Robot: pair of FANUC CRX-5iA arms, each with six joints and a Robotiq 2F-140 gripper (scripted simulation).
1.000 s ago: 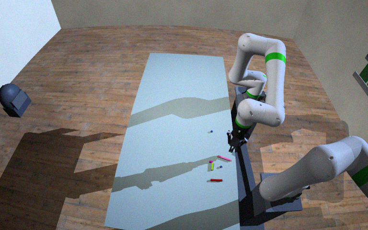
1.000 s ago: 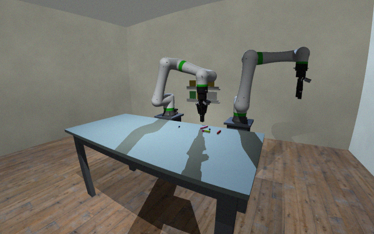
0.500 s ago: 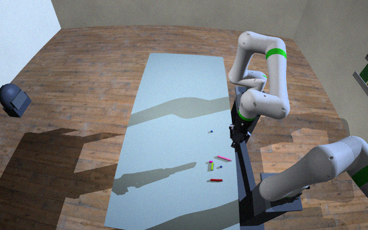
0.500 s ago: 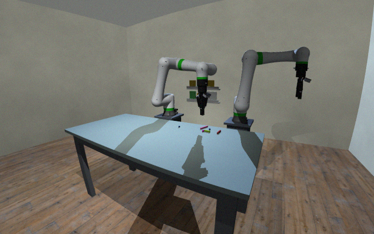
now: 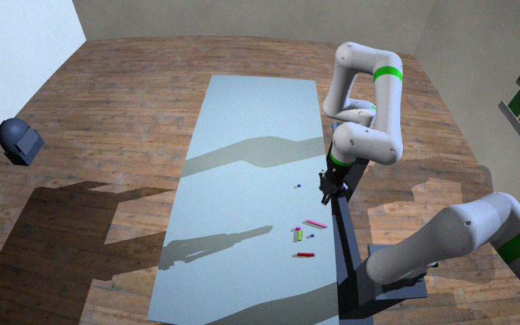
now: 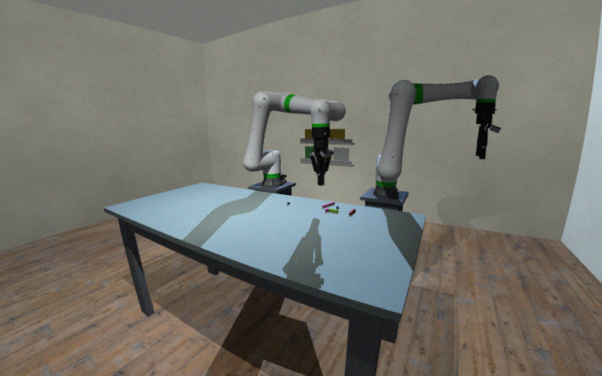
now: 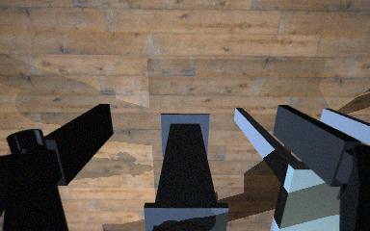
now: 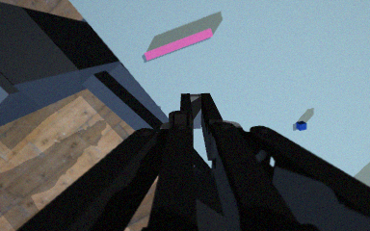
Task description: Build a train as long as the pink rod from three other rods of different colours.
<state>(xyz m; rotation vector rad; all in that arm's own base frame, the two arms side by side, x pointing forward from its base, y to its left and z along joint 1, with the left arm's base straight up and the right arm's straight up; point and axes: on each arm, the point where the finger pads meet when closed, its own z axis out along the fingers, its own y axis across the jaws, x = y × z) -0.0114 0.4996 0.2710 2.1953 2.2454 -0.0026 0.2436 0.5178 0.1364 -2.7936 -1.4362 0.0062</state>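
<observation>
My right hand is 3 cm short of the pink rod, 5 cm to the right of it and 13 cm above it. From my right hand the other things lie so: grey rod: 3 cm below; magenta rod: 11 cm ahead, 7 cm to the left, 13 cm below; lime rod: 11 cm ahead, 10 cm to the left, 13 cm below.
</observation>
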